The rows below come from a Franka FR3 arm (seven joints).
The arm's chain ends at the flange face. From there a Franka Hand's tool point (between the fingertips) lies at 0.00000 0.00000 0.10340 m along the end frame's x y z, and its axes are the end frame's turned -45 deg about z.
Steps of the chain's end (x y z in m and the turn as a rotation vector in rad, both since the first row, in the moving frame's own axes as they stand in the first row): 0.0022, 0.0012, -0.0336, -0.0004, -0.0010, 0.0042; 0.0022, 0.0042, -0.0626, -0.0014, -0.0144, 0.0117; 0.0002, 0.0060, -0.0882, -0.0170, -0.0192, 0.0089; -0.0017, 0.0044, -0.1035, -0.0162, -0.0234, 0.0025; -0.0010, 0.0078, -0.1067, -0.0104, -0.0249, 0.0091; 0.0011, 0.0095, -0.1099, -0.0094, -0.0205, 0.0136; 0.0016, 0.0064, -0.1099, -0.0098, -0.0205, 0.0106; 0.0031, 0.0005, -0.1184, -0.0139, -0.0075, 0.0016; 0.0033, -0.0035, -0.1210, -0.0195, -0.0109, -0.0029; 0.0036, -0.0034, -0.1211, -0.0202, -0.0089, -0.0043
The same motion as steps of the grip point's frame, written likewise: 0.0006, 0.0024, -0.0336, 0.0004, -0.0010, 0.0042; -0.0026, 0.0036, -0.0626, 0.0092, -0.0112, 0.0117; -0.0067, 0.0042, -0.0882, 0.0016, -0.0256, 0.0089; -0.0072, 0.0014, -0.1035, 0.0051, -0.0280, 0.0025; -0.0088, 0.0037, -0.1067, 0.0103, -0.0250, 0.0091; -0.0081, 0.0067, -0.1099, 0.0078, -0.0211, 0.0136; -0.0056, 0.0049, -0.1099, 0.0076, -0.0214, 0.0106; 0.0003, 0.0030, -0.1184, -0.0045, -0.0151, 0.0016; 0.0026, 0.0005, -0.1210, -0.0061, -0.0215, -0.0029; 0.0028, 0.0010, -0.1211, -0.0080, -0.0206, -0.0043
